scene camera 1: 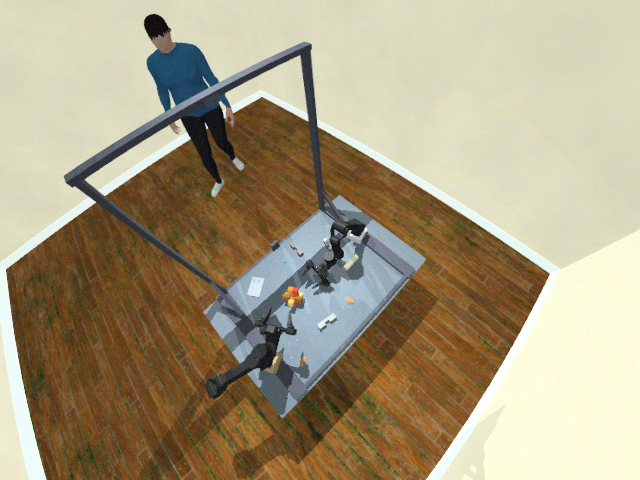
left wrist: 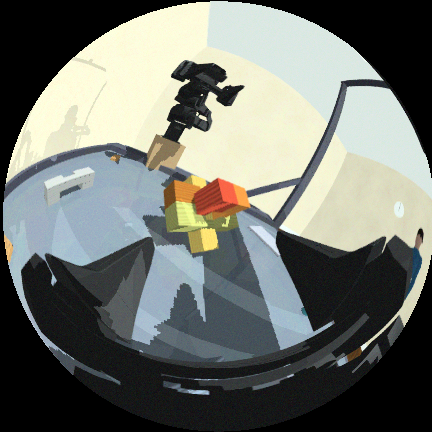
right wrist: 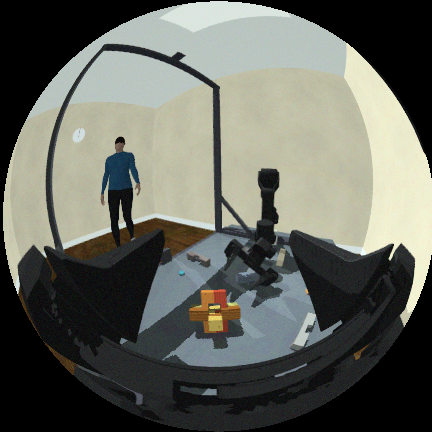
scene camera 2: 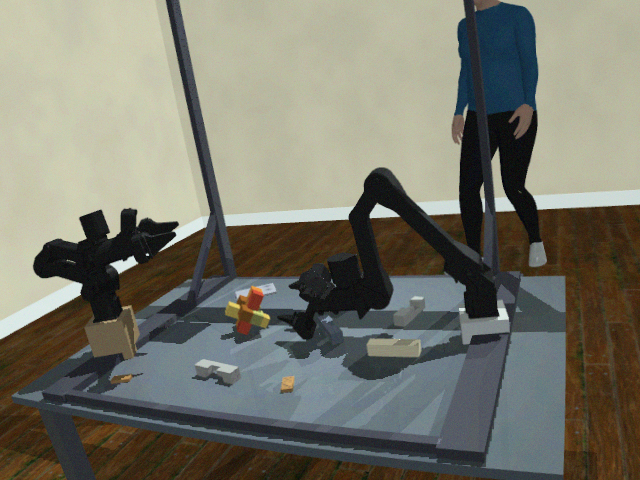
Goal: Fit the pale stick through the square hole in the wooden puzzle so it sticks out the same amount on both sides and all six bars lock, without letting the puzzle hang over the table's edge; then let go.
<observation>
my left gripper: open, holds nothing
my right gripper: open, holds nothing
a pale stick: on the table
</observation>
